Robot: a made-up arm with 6 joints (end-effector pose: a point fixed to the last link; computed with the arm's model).
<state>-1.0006 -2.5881 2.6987 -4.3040 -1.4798 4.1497</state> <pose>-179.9 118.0 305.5 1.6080 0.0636 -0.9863</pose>
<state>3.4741 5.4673 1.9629 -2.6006 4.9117 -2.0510</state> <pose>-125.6 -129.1 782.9 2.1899 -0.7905 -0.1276</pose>
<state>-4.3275 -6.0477 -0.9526 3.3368 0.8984 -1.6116</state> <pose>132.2 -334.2 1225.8 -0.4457 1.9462 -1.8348</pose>
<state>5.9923 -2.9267 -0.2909 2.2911 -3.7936 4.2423</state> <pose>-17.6 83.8 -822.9 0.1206 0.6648 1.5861</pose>
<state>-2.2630 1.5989 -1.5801 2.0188 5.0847 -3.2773</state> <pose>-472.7 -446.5 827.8 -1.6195 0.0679 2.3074</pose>
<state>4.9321 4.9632 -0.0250 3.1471 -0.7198 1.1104</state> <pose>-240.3 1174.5 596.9 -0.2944 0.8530 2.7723</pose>
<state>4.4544 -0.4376 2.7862 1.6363 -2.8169 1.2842</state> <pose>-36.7 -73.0 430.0 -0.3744 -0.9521 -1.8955</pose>
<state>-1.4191 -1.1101 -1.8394 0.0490 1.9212 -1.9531</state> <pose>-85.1 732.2 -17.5 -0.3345 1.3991 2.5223</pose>
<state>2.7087 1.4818 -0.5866 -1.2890 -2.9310 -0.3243</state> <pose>-870.3 352.7 570.9 -1.9968 1.8535 -1.4304</pose>
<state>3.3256 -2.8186 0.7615 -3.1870 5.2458 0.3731</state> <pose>786.1 129.7 -536.7 0.0496 1.0317 0.5063</pose>
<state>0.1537 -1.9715 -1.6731 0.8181 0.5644 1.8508</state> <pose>-258.9 28.1 -616.3 -2.5761 -0.9841 -0.2400</pose>
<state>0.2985 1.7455 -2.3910 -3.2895 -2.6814 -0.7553</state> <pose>317.7 111.6 530.5 2.2623 1.0662 1.5020</pose>
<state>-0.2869 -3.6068 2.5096 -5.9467 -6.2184 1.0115</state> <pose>-331.0 122.2 25.6 -0.8022 -0.7251 0.9494</pose>
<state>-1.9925 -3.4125 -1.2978 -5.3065 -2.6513 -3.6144</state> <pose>-280.2 -562.5 -308.2 -1.3015 0.0448 0.0502</pose>
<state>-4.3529 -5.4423 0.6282 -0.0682 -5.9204 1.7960</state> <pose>-412.6 1046.4 644.6 0.2044 -2.2717 -1.7008</pose>
